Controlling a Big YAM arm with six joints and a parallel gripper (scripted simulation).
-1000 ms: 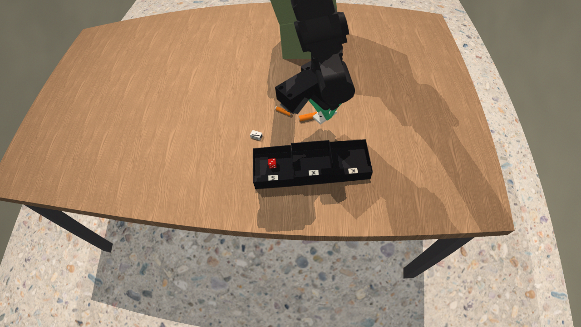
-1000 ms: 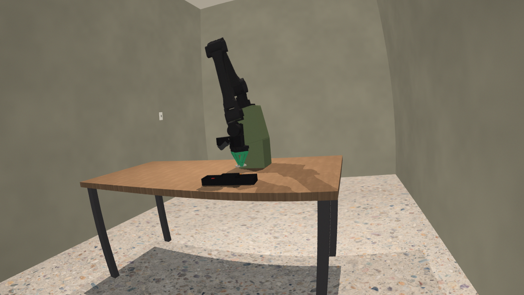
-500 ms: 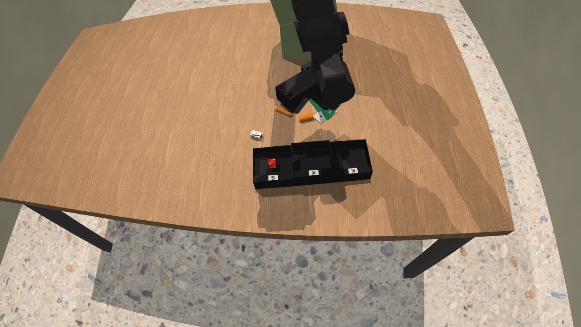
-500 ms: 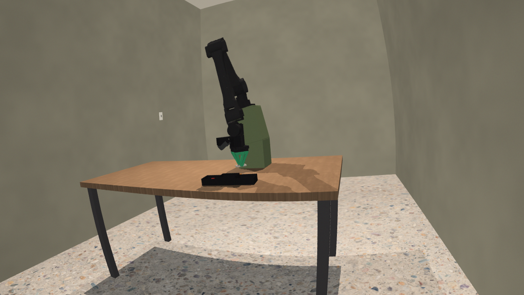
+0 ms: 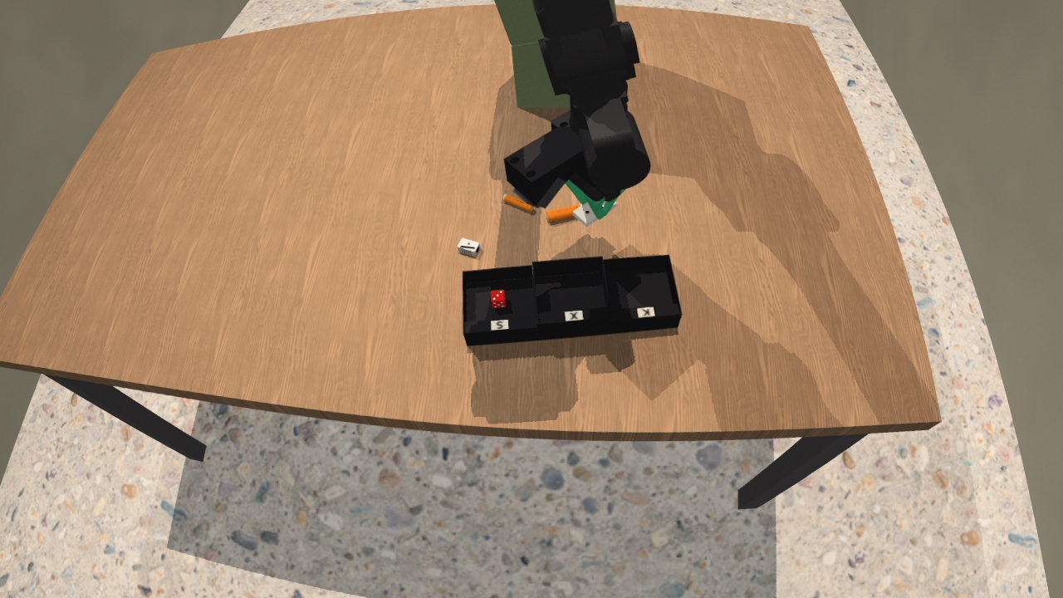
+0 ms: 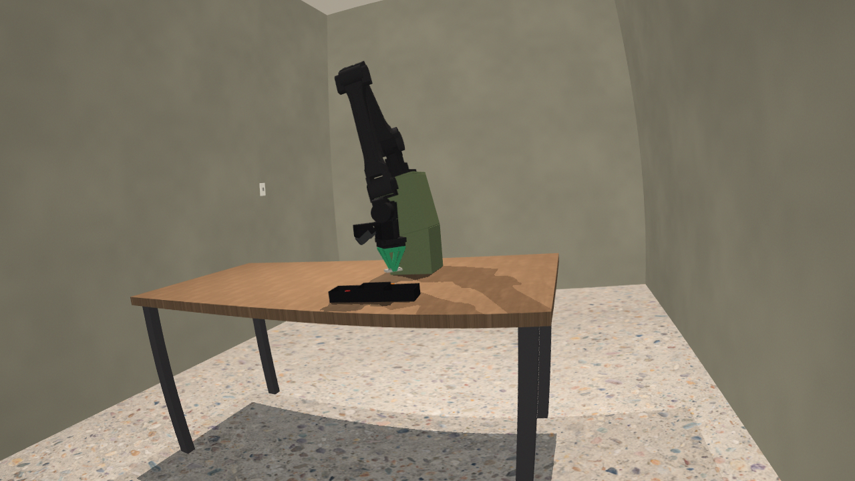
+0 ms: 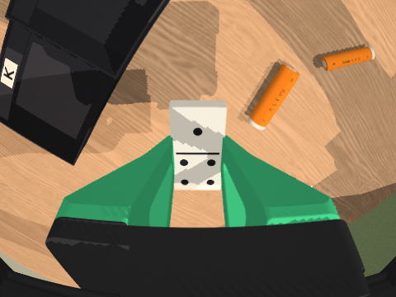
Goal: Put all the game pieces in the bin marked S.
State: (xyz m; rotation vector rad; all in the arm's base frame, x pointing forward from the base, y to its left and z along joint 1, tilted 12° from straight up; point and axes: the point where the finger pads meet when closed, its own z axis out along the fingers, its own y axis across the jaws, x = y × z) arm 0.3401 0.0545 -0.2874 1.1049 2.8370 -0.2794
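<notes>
Right now the white domino is right at my hand. Round my hand: red die 11 cm ahead, 10 cm to the right, 6 cm below; black bin marked S 10 cm ahead, 5 cm below, 2 cm to the right; orange cylinder 11 cm to the right, 7 cm below, 5 cm behind.
</notes>
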